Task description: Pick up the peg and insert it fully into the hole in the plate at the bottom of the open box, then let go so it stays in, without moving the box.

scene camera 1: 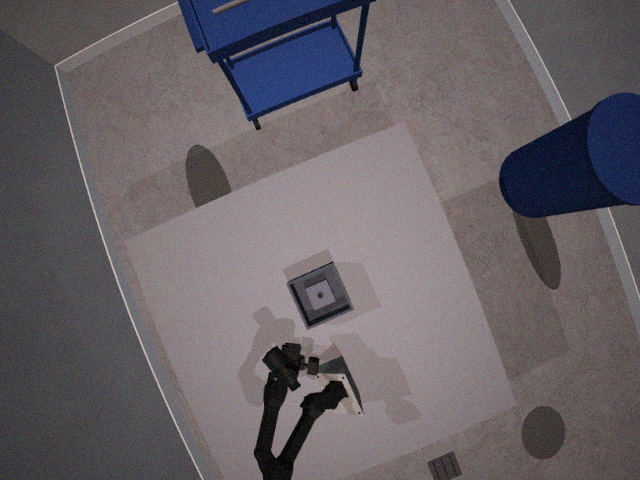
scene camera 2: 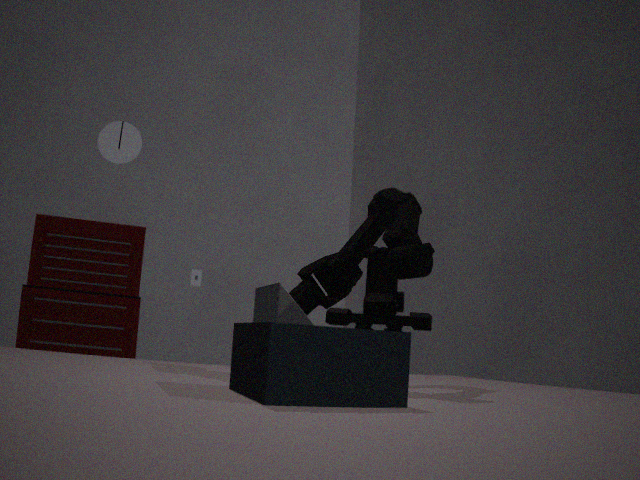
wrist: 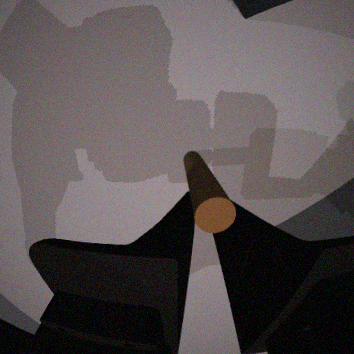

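Seen in the pictures: gripper, fingertip midpoint: (wrist: 201, 198); arm's base, origin of the base link: (scene camera 1: 339, 388) (scene camera 2: 291, 309).
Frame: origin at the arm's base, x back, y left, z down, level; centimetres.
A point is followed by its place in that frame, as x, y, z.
The orange-brown peg (wrist: 215, 215) @[-16.3, 11.0, 5.8] shows in the wrist view with its round end toward the camera; its shaft narrows away toward the table. It overlaps the fingertips on the camera side. It cannot be made out in either scene view. My gripper (scene camera 2: 378, 326) (wrist: 201, 198) @[-14.9, 11.8, 9.9] is shut but for a narrow gap, thinner than the peg, with nothing held in it. The open dark box (scene camera 1: 340, 311) @[-24.8, -11.2, 6.3] (scene camera 2: 330, 364) @[-42.7, -8.0, 8.6] stands apart from it, up the table in scene camera 1, with a light plate (scene camera 1: 312, 302) @[-31.8, -2.7, 8.0] and its hole (scene camera 1: 320, 295) inside.
The arm's wedge-shaped base stand (scene camera 1: 356, 405) @[6.5, -3.7, -3.7] (scene camera 2: 266, 305) @[1.6, -4.6, -0.5] is close to the gripper on the table (scene camera 1: 248, 248) @[-61.0, 13.4, 13.8]. A dark corner (wrist: 257, 6) @[-23.6, 2.3, 12.4] shows at the wrist view's top. A blue cart (scene camera 1: 294, 72), a blue cylinder (scene camera 1: 547, 165) and a red cabinet (scene camera 2: 85, 289) stand farther off.
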